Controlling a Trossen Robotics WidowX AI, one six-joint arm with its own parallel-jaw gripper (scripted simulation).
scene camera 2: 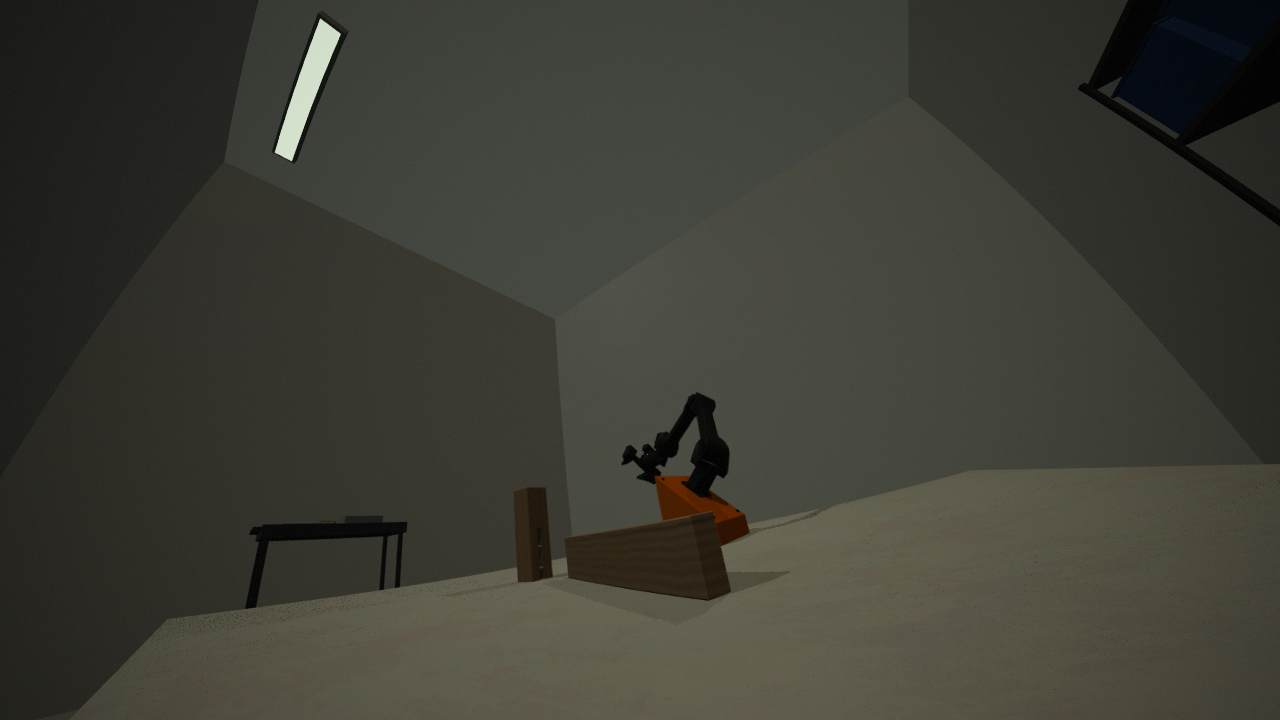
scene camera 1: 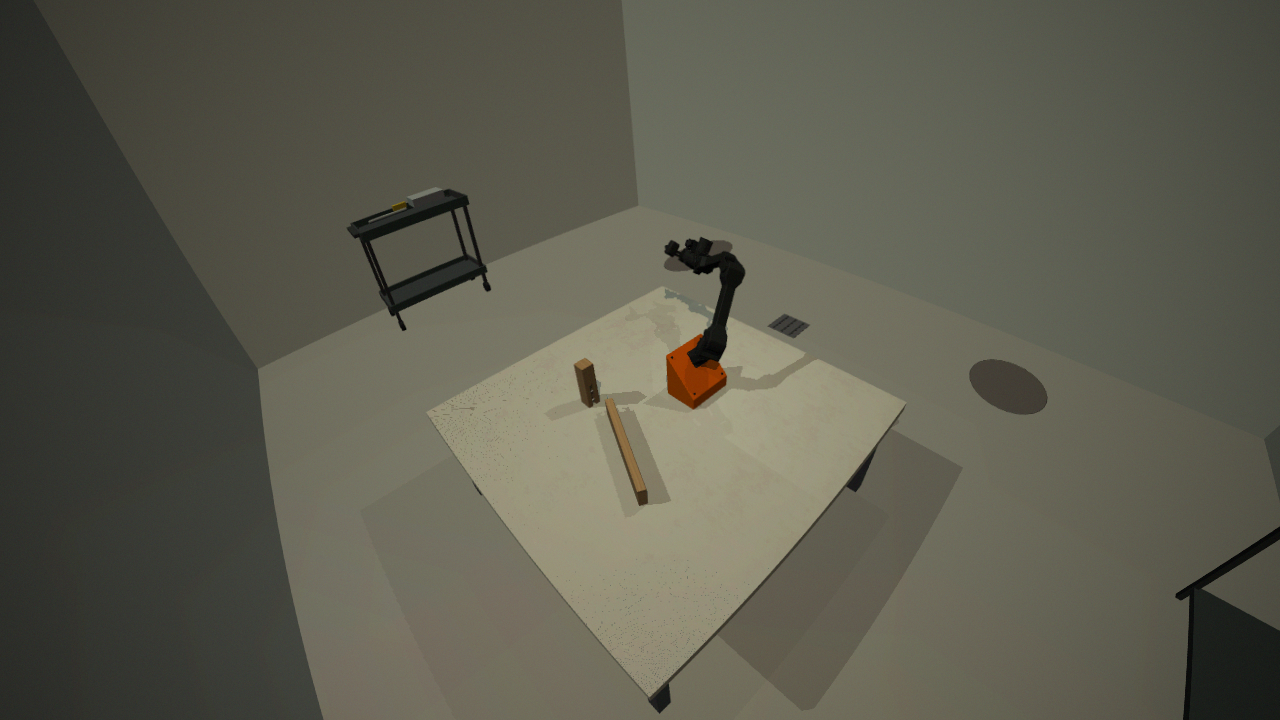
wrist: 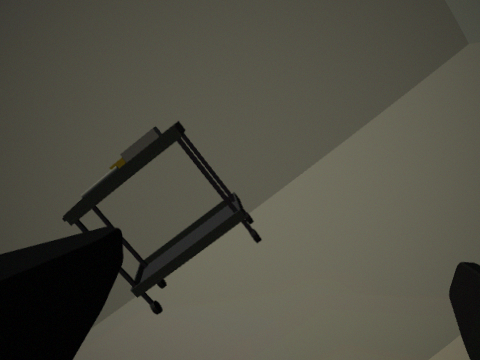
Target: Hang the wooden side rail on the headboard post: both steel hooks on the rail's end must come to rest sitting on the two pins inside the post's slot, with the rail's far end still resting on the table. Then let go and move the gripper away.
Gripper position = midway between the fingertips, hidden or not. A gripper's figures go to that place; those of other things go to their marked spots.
Scene:
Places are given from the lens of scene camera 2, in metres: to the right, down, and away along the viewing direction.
my gripper (scene camera 2: 629, 470): -0.04, 0.47, 1.38
wooden side rail (scene camera 2: 682, 557): 0.04, 0.18, 0.29
headboard post (scene camera 2: 533, 552): -0.21, 0.38, 0.61
The marked spots on the headboard post and the wooden side rail are 0.44 m apart.

